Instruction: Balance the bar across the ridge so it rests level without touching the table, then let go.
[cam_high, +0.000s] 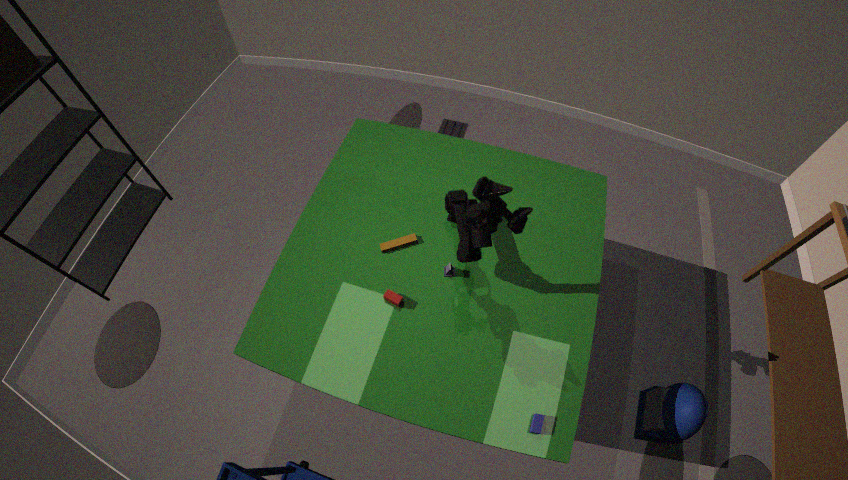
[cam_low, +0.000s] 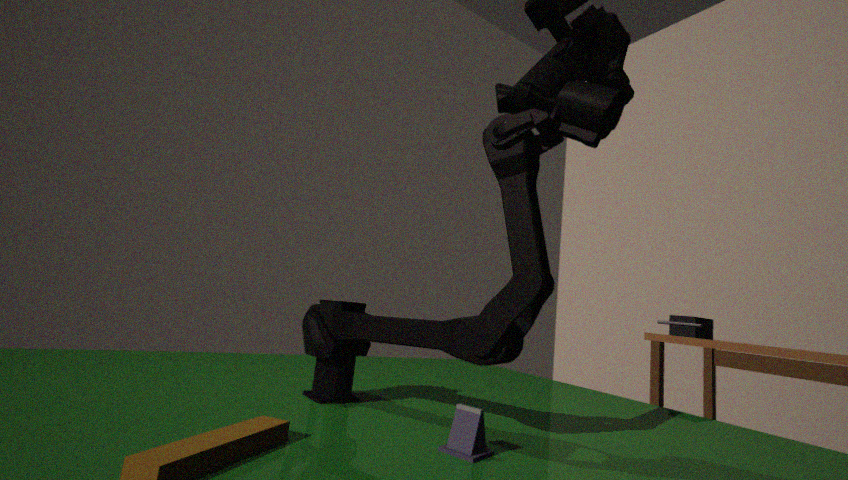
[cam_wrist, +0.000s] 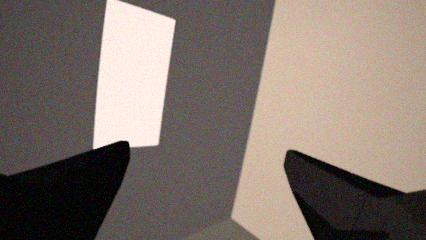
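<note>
Now: the orange bar 8 cm behind my gripper tip, 41 cm to the right of it and 56 cm below it. From my gripper tip the other things lie so: red block (16 cm ahead, 35 cm to the right, 56 cm below); purple block (47 cm ahead, 28 cm to the left, 56 cm below).
</note>
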